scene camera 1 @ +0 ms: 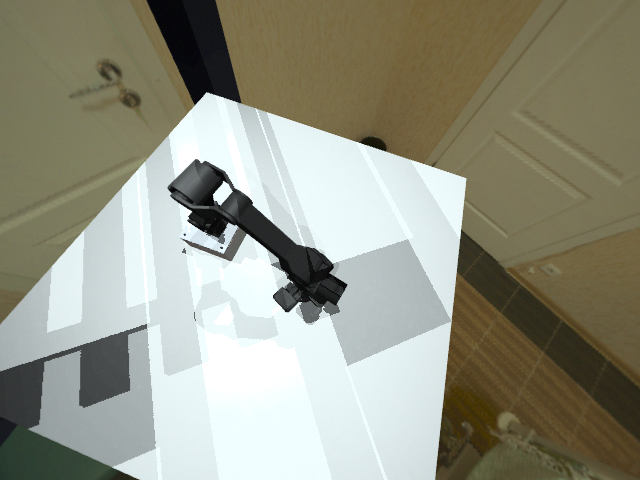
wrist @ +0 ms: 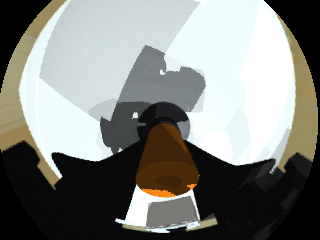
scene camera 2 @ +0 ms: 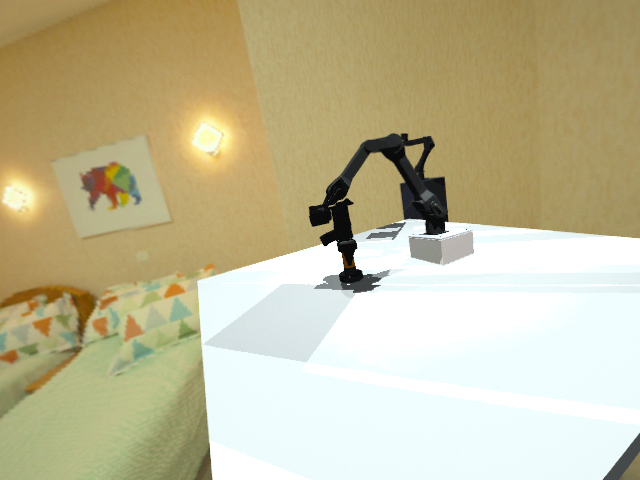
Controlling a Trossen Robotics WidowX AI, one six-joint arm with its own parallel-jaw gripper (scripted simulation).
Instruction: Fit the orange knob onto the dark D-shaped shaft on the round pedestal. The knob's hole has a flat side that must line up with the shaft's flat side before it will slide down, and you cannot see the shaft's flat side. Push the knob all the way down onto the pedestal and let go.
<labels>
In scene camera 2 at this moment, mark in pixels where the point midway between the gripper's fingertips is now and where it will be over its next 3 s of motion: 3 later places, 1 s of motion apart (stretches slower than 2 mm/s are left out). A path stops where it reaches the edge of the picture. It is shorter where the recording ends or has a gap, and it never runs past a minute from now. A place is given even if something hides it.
The gripper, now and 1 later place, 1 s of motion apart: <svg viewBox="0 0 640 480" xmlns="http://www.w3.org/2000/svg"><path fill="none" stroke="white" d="M349 263L342 236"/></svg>
</labels>
